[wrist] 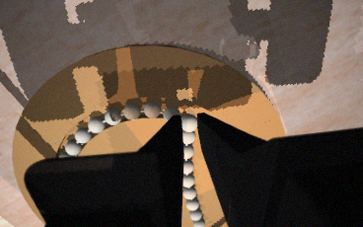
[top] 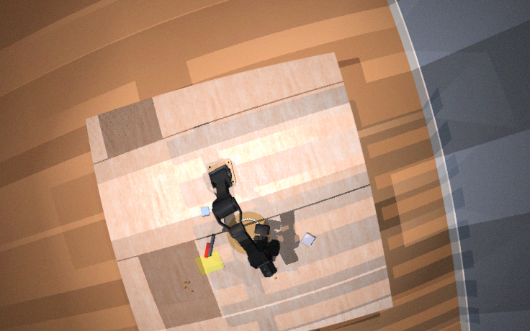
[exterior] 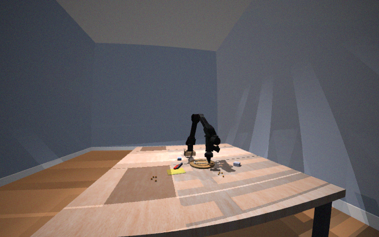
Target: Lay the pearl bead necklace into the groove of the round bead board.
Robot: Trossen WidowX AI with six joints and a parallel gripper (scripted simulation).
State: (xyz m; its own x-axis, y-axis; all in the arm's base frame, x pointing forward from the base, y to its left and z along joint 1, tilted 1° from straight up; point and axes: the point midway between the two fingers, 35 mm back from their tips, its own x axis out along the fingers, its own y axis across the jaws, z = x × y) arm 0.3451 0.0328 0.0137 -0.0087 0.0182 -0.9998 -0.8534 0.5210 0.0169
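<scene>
My gripper tip is now 50 mm past the round bead board, 40 mm to the left of it and 10 mm above it. The rest, counted from my gripper tip: grey block 80 mm ahead, 200 mm to the left, 10 mm below; yellow note 10 mm ahead, 270 mm to the right, 20 mm below; red marker 60 mm behind, 240 mm to the right, 20 mm below.
</scene>
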